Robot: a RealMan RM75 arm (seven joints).
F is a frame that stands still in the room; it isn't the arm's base.
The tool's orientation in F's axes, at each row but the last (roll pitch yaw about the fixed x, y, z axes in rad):
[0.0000, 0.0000, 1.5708]
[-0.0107, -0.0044, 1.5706]
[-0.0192, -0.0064, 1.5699]
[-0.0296, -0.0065, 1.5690]
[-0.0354, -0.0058, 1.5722]
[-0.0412, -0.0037, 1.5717]
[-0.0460, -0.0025, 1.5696]
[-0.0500, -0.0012, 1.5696]
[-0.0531, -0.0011, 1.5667]
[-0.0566, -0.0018, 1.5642]
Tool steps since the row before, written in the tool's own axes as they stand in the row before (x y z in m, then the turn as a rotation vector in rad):
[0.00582, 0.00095, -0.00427, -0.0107, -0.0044, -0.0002]
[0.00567, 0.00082, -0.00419, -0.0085, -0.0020, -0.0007]
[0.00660, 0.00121, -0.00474, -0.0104, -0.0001, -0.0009]
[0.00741, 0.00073, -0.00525, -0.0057, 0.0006, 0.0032]
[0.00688, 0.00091, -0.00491, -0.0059, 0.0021, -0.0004]
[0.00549, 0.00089, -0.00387, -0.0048, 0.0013, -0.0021]
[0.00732, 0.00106, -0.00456, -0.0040, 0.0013, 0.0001]
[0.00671, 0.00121, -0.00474, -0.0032, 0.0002, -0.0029]
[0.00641, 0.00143, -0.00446, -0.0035, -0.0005, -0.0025]
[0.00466, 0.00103, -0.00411, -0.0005, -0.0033, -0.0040]
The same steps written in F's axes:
[-0.00095, 0.00582, -0.00427, 0.0044, -0.0107, -0.0002]
[-0.00077, 0.00569, -0.00417, 0.0020, -0.0085, -0.0007]
[-0.00111, 0.00663, -0.00472, 0.0001, -0.0104, -0.0010]
[-0.00056, 0.00745, -0.00522, -0.0007, -0.0057, 0.0031]
[-0.00075, 0.00691, -0.00490, -0.0021, -0.0059, -0.0005]
[-0.00073, 0.00550, -0.00388, -0.0012, -0.0048, -0.0022]
[-0.00084, 0.00733, -0.00459, -0.0013, -0.0040, 0.0000]
[-0.00096, 0.00672, -0.00479, -0.0001, -0.0032, -0.0029]
[-0.00116, 0.00642, -0.00452, 0.0006, -0.0035, -0.0025]
[-0.00077, 0.00467, -0.00415, 0.0035, -0.0005, -0.0038]

